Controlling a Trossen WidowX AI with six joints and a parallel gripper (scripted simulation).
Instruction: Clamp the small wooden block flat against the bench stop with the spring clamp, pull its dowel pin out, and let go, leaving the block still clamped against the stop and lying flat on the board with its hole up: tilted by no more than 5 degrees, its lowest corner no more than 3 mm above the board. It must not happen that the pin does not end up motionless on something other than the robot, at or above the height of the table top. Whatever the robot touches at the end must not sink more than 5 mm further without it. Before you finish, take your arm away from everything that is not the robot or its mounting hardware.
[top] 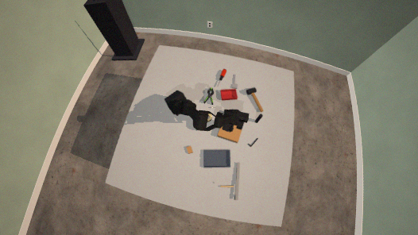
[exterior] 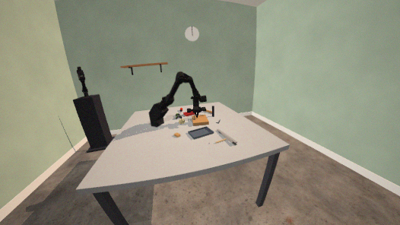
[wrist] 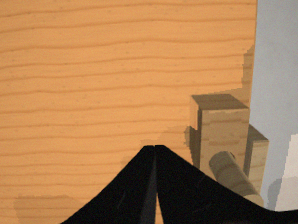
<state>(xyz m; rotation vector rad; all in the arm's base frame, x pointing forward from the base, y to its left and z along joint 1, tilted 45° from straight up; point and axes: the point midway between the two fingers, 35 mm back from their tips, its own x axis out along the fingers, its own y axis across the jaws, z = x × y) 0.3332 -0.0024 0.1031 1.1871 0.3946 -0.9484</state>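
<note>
Right now my hand is 20 mm past the dowel pin, 20 mm above it and 10 mm to the right of it. Round my hand: small wooden block 40 mm below, 30 mm behind, 10 mm to the left; bench stop 40 mm below, 40 mm behind, 20 mm to the left; wooden board 60 mm below, 30 mm ahead.
</note>
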